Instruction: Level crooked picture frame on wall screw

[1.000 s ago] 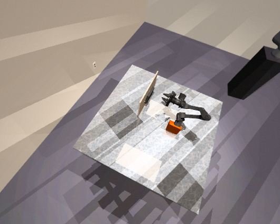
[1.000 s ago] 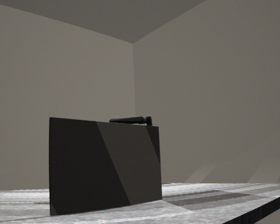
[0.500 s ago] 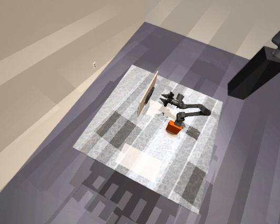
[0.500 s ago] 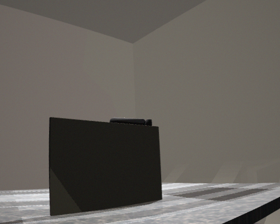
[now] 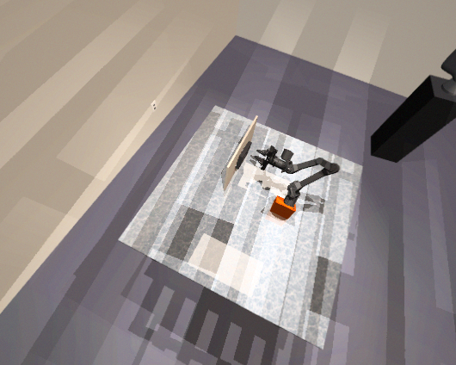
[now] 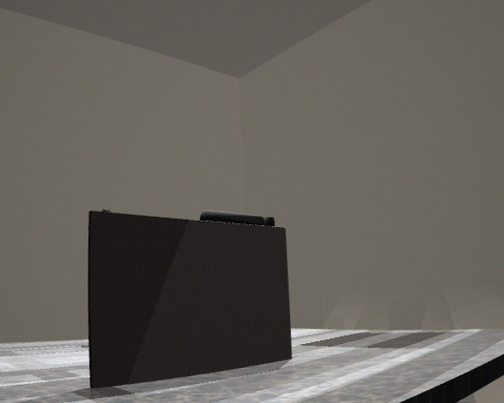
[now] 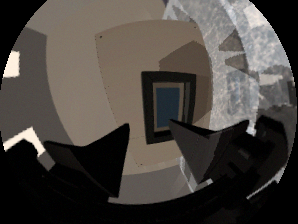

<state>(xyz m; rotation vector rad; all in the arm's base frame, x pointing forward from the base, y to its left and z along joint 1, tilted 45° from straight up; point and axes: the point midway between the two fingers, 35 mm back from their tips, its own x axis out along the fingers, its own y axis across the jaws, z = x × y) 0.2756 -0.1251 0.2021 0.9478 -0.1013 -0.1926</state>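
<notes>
The picture frame lies 8 cm ahead of my gripper tip and 5 cm below it. Round my gripper tip: wall panel: 9 cm ahead, 6 cm below, 1 cm to the right.
</notes>
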